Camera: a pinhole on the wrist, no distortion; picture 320 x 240 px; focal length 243.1 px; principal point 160.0 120.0 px. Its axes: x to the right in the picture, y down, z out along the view. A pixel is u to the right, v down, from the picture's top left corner.
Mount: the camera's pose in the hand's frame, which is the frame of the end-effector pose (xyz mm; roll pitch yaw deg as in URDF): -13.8 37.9 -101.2 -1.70 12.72 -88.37
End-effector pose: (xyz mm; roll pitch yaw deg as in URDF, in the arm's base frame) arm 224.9 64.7 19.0 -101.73 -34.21 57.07
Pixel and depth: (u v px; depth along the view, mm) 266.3 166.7 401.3
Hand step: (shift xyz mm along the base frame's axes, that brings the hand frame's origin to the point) -254.9 137.0 181.4
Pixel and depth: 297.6 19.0 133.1
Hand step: -69.6 -58.1 16.7
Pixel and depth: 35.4 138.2 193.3
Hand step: -36.8 104.2 -90.6
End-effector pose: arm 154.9 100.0 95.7 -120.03 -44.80 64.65
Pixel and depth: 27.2 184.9 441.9
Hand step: -76.3 395.0 -165.9
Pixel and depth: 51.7 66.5 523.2
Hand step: -223.6 294.2 -336.7
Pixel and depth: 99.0 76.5 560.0
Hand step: -297.2 283.7 -268.7
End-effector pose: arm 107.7 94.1 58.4 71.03 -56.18 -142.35
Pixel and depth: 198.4 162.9 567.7
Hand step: -344.3 317.6 78.7
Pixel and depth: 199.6 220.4 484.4
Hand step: -330.6 217.3 161.0
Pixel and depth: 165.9 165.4 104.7
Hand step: 6.7 -0.5 14.8
